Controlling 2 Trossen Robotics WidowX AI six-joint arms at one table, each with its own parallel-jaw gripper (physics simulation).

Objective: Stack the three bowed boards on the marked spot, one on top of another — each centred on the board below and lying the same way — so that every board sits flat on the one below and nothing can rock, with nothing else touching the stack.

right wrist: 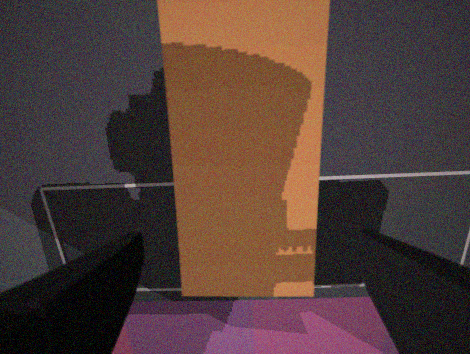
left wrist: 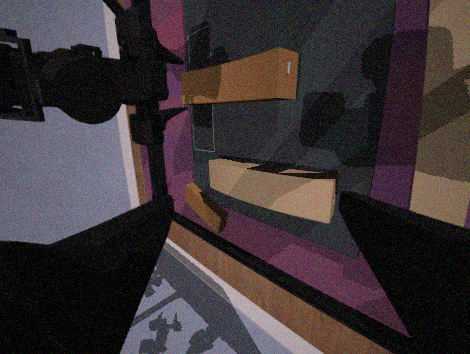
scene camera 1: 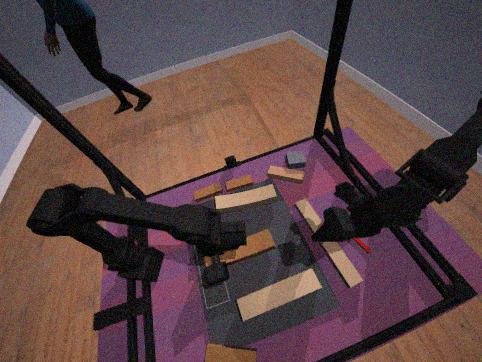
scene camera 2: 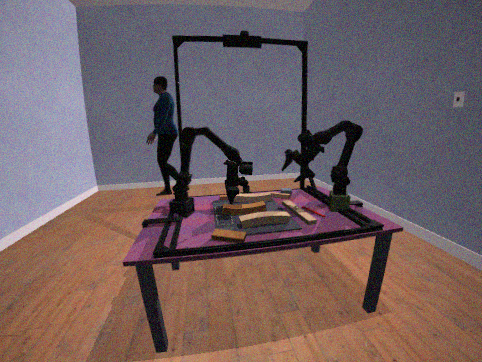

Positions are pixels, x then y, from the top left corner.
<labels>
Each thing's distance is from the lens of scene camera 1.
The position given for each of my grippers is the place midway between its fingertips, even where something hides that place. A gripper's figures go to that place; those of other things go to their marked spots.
my left gripper (scene camera 1: 322, 238): 0.51 m
my right gripper (scene camera 1: 215, 254): 0.66 m
long pale plank (scene camera 1: 350, 276): 0.71 m
</labels>
